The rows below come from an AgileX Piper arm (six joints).
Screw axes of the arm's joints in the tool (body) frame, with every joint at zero. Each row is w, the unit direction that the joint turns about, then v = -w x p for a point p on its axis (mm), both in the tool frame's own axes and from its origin. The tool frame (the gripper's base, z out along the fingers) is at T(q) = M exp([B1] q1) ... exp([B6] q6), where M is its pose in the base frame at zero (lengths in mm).
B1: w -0.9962 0 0.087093 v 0 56.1 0
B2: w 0 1 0 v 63.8 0 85
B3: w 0 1 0 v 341.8 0 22
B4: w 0 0 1 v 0 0 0
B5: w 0 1 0 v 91 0 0
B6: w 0 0 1 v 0 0 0
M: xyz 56.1 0 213.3 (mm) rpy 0 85 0 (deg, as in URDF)
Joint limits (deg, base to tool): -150..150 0..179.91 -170..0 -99.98..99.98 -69.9..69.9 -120..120
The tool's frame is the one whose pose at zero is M.
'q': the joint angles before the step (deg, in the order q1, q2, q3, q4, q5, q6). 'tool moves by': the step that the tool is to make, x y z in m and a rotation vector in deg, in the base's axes. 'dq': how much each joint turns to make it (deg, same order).
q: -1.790, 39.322, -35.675, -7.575, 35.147, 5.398
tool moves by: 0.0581, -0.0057, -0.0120, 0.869, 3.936, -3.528
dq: -0.019, 15.287, -3.756, -6.794, -6.792, 9.161
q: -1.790, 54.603, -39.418, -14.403, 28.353, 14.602
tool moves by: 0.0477, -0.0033, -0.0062, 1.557, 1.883, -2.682
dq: -0.001, 11.662, -5.905, -4.405, -3.021, 7.248
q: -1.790, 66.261, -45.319, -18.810, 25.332, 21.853
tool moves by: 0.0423, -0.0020, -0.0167, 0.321, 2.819, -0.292
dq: -0.154, 10.434, -5.048, -1.784, -2.389, 2.241
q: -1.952, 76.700, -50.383, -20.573, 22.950, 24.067
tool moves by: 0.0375, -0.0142, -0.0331, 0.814, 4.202, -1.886
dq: -2.576, 10.781, -3.911, -0.055, -2.765, 0.310
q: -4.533, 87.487, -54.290, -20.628, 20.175, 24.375
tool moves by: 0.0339, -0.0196, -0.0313, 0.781, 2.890, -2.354
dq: -2.906, 10.010, -5.145, 0.128, -2.040, 0.000
